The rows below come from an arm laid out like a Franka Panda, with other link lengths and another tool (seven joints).
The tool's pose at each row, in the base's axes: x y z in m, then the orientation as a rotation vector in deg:
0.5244 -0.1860 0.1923 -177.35 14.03 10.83
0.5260 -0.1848 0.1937 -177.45 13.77 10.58
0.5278 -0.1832 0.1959 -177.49 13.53 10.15
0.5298 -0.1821 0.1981 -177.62 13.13 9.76
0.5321 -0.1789 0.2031 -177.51 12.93 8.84
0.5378 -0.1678 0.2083 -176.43 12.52 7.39
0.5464 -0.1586 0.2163 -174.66 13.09 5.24
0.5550 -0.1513 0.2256 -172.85 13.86 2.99
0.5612 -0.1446 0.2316 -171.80 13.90 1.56
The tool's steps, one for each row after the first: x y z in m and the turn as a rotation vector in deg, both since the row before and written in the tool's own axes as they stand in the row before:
0.0012 -0.0015 -0.0015 -0.06 0.17 -0.17
0.0013 -0.0019 -0.0023 0.02 0.27 -0.16
0.0015 -0.0014 -0.0024 -0.07 0.26 -0.26
0.0012 -0.0036 -0.0051 0.21 0.57 -0.14
0.0035 -0.0119 -0.0053 1.22 0.81 -0.29
0.0065 -0.0107 -0.0081 1.91 1.24 0.34
0.0068 -0.0092 -0.0091 1.92 1.33 0.48
0.0048 -0.0082 -0.0053 1.13 0.85 0.01

